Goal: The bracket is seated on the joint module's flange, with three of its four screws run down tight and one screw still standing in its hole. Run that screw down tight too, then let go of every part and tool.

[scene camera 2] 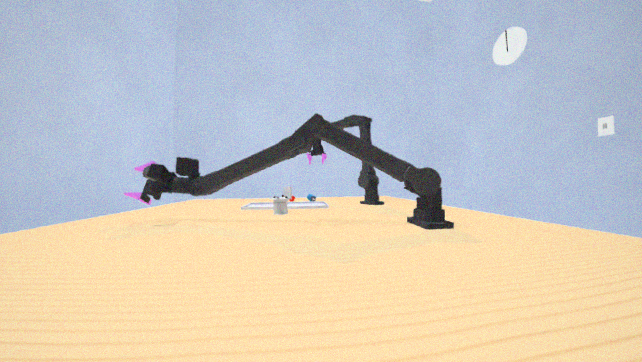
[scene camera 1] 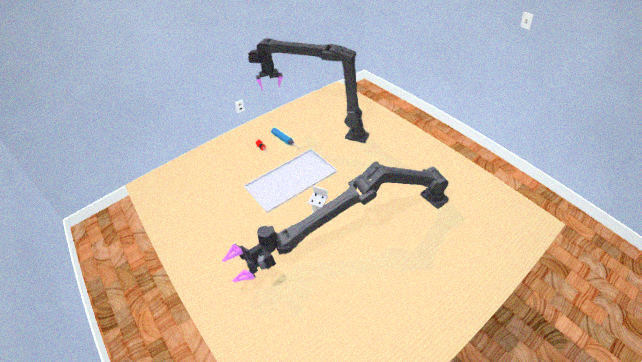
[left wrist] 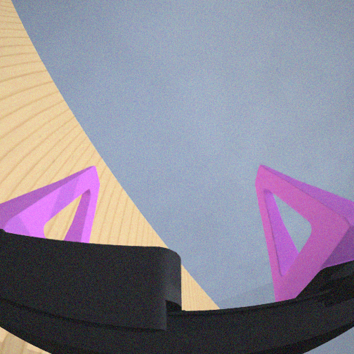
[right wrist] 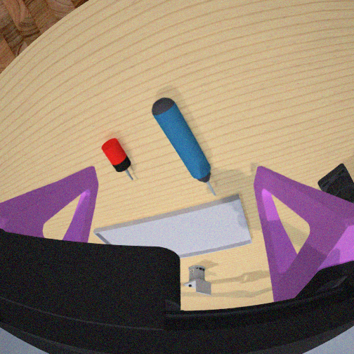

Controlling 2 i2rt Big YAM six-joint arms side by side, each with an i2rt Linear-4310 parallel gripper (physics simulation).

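Places are measured from the left arm's base along level axes (x up, y ahead, z left), in centimetres.
Pixels of known places: left gripper, between the fingertips: (scene camera 2: pixel 129 181) (scene camera 1: pixel 228 271); right gripper, between the fingertips: (scene camera 2: pixel 316 164) (scene camera 1: pixel 270 88); left arm's base, origin of its link: (scene camera 2: pixel 428 224) (scene camera 1: pixel 434 197); right arm's base, origin of its link: (scene camera 2: pixel 371 203) (scene camera 1: pixel 357 136).
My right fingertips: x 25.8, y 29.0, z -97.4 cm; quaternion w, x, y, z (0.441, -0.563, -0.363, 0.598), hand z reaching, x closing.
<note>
For each thing: its middle in the pictures, then the offset to it from my right fingertips.
- white bracket, middle of its body: (scene camera 2: pixel 280 194) (scene camera 1: pixel 317 197) dx -17.5, dy +18.1, dz +68.5 cm
- grey joint module, middle of its body: (scene camera 2: pixel 280 206) dx -22.6, dy +18.1, dz +68.5 cm
- blue screwdriver, middle of its body: (scene camera 1: pixel 285 138) (scene camera 2: pixel 312 198) dx -23.8, dy +3.7, dz +16.6 cm
- short red-and-black driver, middle of its body: (scene camera 1: pixel 262 146) (scene camera 2: pixel 291 198) dx -24.1, dy +17.2, dz +13.9 cm
- flat pale tray, middle of its body: (scene camera 1: pixel 290 178) (scene camera 2: pixel 286 205) dx -24.9, dy +17.8, dz +44.2 cm
The white bracket (scene camera 1: pixel 318 197) (scene camera 2: pixel 288 192) (right wrist: pixel 203 287) sits on the grey joint module (scene camera 2: pixel 280 207) (right wrist: pixel 197 273), with dark screw heads on its plate; which screw stands up is too small to tell. A blue screwdriver (scene camera 1: pixel 282 136) (scene camera 2: pixel 311 197) (right wrist: pixel 182 142) and a short red-and-black driver (scene camera 1: pixel 260 144) (scene camera 2: pixel 292 199) (right wrist: pixel 115 152) lie on the table behind the tray. My right gripper (scene camera 1: pixel 271 88) (scene camera 2: pixel 317 163) (right wrist: pixel 175 174) is open and empty, high above the tools' side. My left gripper (scene camera 1: pixel 229 271) (scene camera 2: pixel 130 182) (left wrist: pixel 177 174) is open and empty, far from the module and tools.
A flat pale tray (scene camera 1: pixel 290 181) (scene camera 2: pixel 251 206) (right wrist: pixel 175 236) lies between the tools and the module. In scene camera 1 my left forearm (scene camera 1: pixel 322 215) passes in front of the module's lower part. The table's edge and a blue wall show in the left wrist view.
</note>
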